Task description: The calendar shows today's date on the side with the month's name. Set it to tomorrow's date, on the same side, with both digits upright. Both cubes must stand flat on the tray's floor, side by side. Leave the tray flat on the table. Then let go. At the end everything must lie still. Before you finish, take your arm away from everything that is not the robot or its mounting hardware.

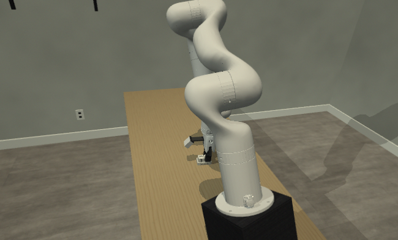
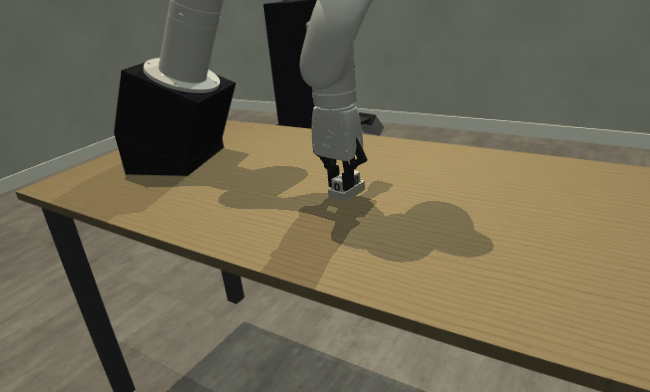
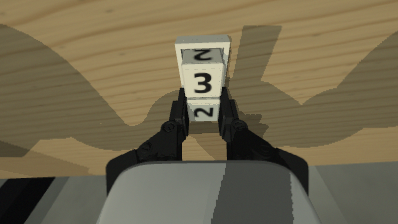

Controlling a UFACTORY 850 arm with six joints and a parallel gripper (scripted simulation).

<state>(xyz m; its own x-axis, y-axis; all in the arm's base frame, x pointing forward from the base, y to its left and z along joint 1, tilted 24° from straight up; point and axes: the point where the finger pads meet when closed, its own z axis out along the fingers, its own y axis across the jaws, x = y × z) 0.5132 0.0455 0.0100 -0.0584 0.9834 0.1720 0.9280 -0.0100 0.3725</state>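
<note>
The small calendar tray lies 2 cm to the left of my hand and 3 cm below it.
</note>
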